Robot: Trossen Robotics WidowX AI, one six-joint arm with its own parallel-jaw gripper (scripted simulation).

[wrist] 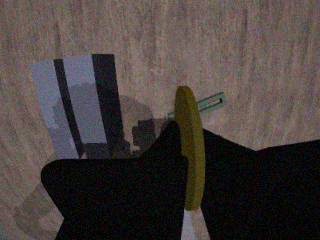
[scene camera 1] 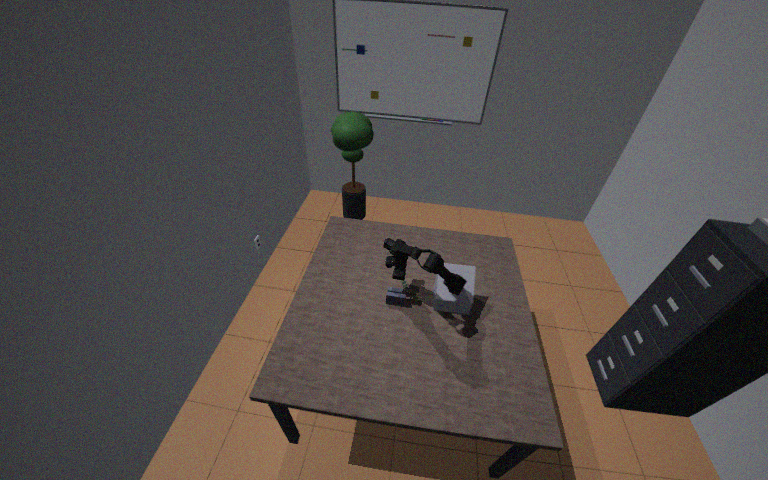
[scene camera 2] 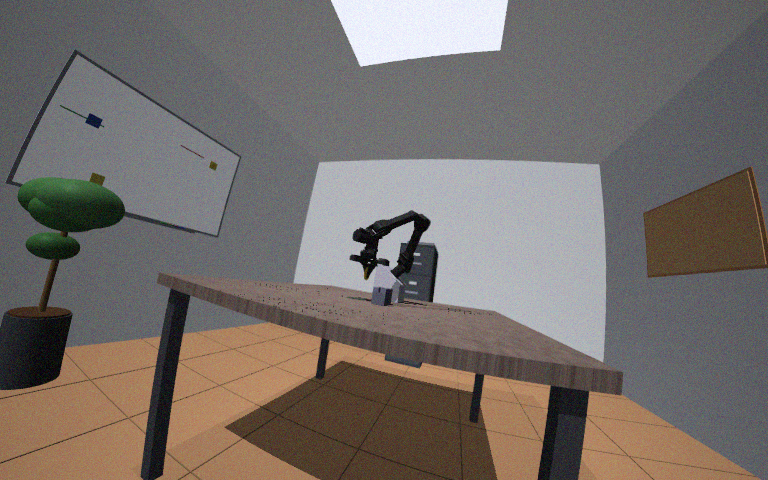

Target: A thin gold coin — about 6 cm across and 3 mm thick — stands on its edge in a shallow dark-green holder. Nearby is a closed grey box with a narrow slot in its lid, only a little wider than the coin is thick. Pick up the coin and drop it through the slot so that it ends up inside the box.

my gripper: holds a gold coin [wrist: 186, 113]
